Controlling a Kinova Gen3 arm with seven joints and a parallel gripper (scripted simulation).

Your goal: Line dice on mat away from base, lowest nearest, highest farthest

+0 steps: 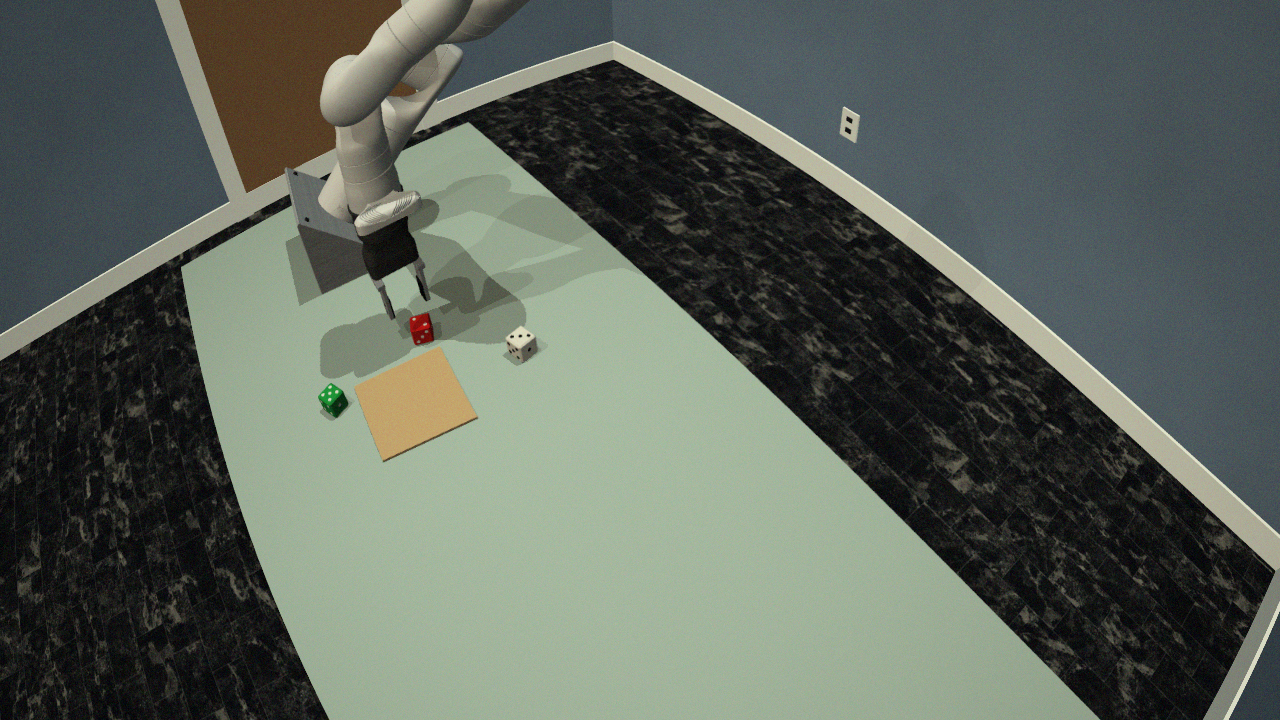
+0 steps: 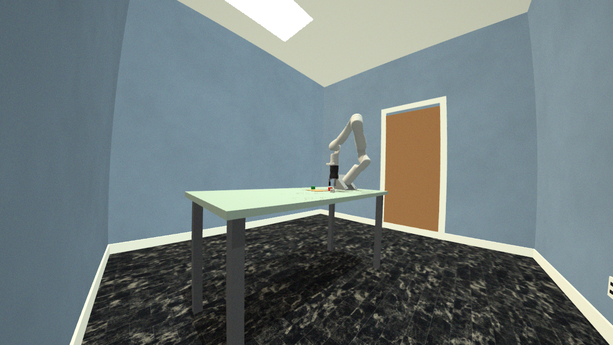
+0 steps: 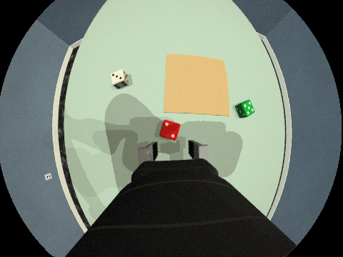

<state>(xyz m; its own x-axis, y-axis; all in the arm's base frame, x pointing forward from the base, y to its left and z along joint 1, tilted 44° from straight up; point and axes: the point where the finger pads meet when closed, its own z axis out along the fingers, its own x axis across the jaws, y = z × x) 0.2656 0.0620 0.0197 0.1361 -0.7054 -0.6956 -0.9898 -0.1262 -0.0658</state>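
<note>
Right now my hand is 3 cm short of the red die, 1 cm to the right of it and 4 cm above it. The rest, counted from my hand: green die 9 cm ahead, 15 cm to the right, 4 cm below; then tan mat 14 cm ahead, 4 cm to the right, 6 cm below; then white die 13 cm ahead, 13 cm to the left, 4 cm below.
</note>
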